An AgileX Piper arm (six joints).
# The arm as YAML. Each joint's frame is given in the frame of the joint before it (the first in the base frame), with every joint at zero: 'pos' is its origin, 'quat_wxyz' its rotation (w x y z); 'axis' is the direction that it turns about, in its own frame. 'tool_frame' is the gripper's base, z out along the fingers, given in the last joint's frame.
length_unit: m
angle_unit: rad
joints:
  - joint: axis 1
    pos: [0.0, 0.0, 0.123]
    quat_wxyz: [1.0, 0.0, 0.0, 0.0]
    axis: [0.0, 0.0, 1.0]
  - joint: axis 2
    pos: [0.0, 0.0, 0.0]
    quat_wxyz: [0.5, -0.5, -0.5, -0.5]
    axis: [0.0, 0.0, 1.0]
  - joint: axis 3
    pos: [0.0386, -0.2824, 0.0]
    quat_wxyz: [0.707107, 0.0, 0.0, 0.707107]
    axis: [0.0, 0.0, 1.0]
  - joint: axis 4
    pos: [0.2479, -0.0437, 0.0]
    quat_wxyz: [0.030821, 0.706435, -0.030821, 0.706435]
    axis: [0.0, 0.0, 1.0]
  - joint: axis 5
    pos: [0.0, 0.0, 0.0]
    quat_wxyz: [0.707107, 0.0, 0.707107, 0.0]
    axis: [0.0, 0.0, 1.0]
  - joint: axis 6
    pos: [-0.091, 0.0, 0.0]
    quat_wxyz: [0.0, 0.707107, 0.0, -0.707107]
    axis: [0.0, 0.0, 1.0]
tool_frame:
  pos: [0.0, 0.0, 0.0]
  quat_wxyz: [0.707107, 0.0, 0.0, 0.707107]
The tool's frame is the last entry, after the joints.
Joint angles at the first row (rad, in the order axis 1, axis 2, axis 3, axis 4, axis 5, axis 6):
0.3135, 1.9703, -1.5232, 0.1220, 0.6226, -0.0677
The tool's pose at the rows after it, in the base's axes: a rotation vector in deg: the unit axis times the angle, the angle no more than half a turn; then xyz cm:
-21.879 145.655 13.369 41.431 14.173 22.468
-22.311 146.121 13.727 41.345 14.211 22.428
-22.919 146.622 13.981 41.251 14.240 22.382
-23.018 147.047 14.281 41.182 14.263 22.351
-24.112 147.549 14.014 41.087 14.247 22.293
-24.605 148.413 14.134 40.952 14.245 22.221
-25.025 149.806 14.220 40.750 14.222 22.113
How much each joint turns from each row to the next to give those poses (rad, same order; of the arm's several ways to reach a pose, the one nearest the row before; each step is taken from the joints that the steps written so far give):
0.0000, 0.0000, -0.0001, 0.0095, 0.0089, 0.0000
0.0000, 0.0000, 0.0001, 0.0099, 0.0095, -0.0104
0.0000, 0.0000, 0.0000, 0.0084, 0.0108, -0.0116
0.0000, 0.0000, 0.0000, 0.0062, 0.0078, -0.0037
0.0000, 0.0000, -0.0001, 0.0000, 0.0124, -0.0124
0.0000, 0.0000, 0.0001, 0.0039, 0.0166, -0.0057
0.0000, 0.0000, -0.0001, 0.0020, 0.0253, -0.0016

